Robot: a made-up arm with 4 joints. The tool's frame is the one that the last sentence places. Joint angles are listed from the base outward.
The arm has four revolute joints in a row. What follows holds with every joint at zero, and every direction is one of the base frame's.
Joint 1 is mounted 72.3 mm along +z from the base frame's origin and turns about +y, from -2.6 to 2.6 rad.
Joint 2 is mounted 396.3 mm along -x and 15.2 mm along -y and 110.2 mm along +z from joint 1 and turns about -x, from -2.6 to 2.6 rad.
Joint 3 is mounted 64 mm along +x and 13.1 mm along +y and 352.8 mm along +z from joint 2 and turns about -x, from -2.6 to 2.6 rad.
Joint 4 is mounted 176.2 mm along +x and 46.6 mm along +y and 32.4 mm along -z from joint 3 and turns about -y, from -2.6 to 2.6 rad.
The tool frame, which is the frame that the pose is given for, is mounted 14 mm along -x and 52.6 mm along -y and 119.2 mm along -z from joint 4; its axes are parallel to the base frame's.
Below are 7 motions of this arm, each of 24 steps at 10 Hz.
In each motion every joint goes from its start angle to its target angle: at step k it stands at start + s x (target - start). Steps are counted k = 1, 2, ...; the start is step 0. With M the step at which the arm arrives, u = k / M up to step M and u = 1 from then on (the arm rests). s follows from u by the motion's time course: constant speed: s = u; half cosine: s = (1 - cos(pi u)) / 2; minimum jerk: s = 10 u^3 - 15 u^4 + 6 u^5.
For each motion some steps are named. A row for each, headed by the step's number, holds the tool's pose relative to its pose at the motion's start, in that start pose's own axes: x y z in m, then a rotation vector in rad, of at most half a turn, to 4 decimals.
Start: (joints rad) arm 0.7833 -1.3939 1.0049 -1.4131
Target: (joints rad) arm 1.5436 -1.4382 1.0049 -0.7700
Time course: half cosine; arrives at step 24
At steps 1, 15, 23, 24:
1: -0.0004 0.0003 0.0006 0.0012 0.0003 0.0000
15: -0.0346 0.0419 0.1017 0.2012 0.0403 -0.0484
23: -0.0340 0.0540 0.1496 0.2822 0.0586 -0.0998
24: -0.0339 0.0541 0.1503 0.2833 0.0588 -0.1007

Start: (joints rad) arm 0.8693 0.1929 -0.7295 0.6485
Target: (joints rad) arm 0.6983 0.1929 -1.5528 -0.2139
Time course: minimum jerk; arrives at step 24
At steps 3, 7, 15, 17, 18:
3: -0.0026 0.0017 0.0005 0.0114 0.0115 -0.0068
7: -0.0238 0.0164 0.0064 0.1128 0.1096 -0.0567
15: -0.1024 0.0743 0.0607 0.6002 0.5214 -0.1097
17: -0.1172 0.0824 0.0777 0.7122 0.6065 -0.0859
18: -0.1229 0.0849 0.0848 0.7567 0.6396 -0.0728

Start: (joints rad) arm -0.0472 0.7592 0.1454 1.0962
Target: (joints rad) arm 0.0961 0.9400 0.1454 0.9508
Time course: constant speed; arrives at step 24
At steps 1, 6, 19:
1: 0.0006 0.0016 -0.0013 0.0007 0.0097 0.0089
6: 0.0031 0.0097 -0.0074 0.0039 0.0578 0.0534
19: 0.0070 0.0304 -0.0217 0.0085 0.1784 0.1711

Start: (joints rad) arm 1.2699 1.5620 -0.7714 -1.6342
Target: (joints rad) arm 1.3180 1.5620 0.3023 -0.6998
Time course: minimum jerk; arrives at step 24
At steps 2, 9, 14, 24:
2: 0.0005 -0.0001 0.0000 0.0002 -0.0046 -0.0055
9: 0.0246 -0.0144 0.0011 -0.0300 -0.2474 -0.2949
14: 0.0415 -0.0577 0.0149 -0.1992 -0.5716 -0.6838
24: 0.0279 -0.1058 0.0394 -0.4823 -0.8281 -1.0000

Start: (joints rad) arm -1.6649 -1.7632 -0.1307 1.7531
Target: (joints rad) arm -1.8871 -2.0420 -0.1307 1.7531
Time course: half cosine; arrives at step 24
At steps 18, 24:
18: 0.0047 -0.0840 -0.0048 0.1260 0.0813 -0.2645
24: 0.0030 -0.0980 -0.0080 0.1459 0.0995 -0.3092

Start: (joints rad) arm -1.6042 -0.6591 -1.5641 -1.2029
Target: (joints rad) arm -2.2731 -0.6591 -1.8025 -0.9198
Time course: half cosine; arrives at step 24
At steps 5, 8, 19, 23, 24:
5: -0.0181 -0.0141 -0.0234 -0.0413 0.0134 0.0431
8: -0.0451 -0.0364 -0.0542 -0.0960 0.0348 0.1056
19: -0.1770 -0.1619 -0.1505 -0.2834 0.1647 0.3870
23: -0.1982 -0.1844 -0.1589 -0.3044 0.1899 0.4295
24: -0.1991 -0.1854 -0.1592 -0.3053 0.1911 0.4313

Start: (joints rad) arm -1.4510 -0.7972 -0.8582 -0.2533
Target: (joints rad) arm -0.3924 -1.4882 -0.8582 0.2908
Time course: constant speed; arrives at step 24
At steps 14, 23, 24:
14: 0.2198 -0.0129 0.1491 0.4486 -0.4792 -0.5617
23: 0.3006 -0.1056 0.2273 0.6142 -0.8805 -0.9764
24: 0.3052 -0.1178 0.2343 0.6257 -0.9286 -1.0242

